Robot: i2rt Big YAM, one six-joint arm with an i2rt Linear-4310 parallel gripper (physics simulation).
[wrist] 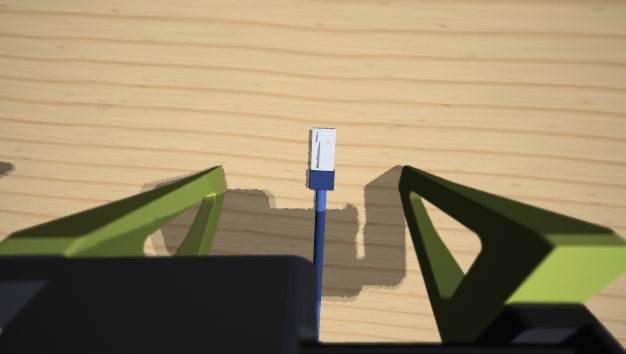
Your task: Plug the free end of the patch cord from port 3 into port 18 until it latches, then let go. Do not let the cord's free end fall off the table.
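Frame: origin at the arm's base, x left, y back, z up, level; millimetres.
Seen in the pictures: gripper, between the fingertips: (pixel 312 176).
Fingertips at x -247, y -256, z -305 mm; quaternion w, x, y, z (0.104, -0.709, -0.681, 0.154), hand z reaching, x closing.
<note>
Offsets run from my fingertips to a thing's top centre. "*": to the spot under its first point. Level surfaces: height alone.
The patch cord's free end, a white plug {dy +6, dx -15, dz +6 mm} (pixel 323 149) with a dark blue boot {dy +5, dx +2, dz +2 mm} (pixel 321 180), lies on the wooden table near the middle of the wrist view. It points to the top of the view. The blue cord {* dy +4, dx +35, dz +1 mm} (pixel 320 235) runs down from it and passes out of sight behind the black gripper body. My gripper (pixel 312 176) is wide open, with one green finger on each side of the plug and boot, apart from both. The fingers hold nothing. Port 3 and port 18 do not show in this view.
The wooden table top {dz -6 mm} (pixel 300 65) spans the view. The gripper's shadow falls on it around the cord, between and beside the fingers. A small dark shadow lies at the left edge of the view.
</note>
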